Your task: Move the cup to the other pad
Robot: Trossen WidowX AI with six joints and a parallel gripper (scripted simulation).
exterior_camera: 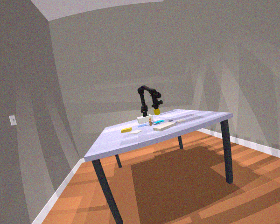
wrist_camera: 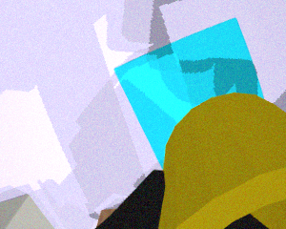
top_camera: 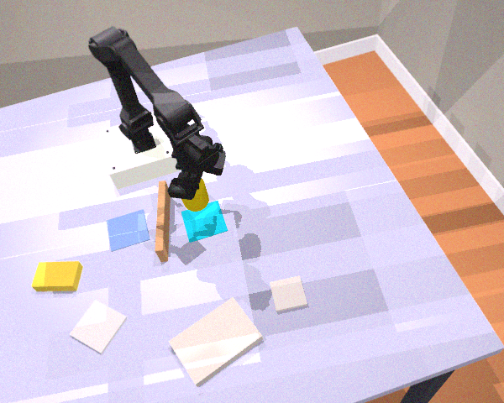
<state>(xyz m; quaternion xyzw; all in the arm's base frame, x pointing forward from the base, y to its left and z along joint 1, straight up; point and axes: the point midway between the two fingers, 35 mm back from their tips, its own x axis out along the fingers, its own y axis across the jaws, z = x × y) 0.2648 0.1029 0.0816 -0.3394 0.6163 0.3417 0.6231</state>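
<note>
Right now the cyan pad is 130 mm below my gripper tip, 20 mm ahead of it and 10 mm to the right of it. From my gripper tip the other things lie so: wooden bar: 120 mm to the right, 100 mm below; then yellow cup: 20 mm to the right, 20 mm ahead; then pale blue pad: 220 mm to the right, 130 mm below, 30 mm behind.
</note>
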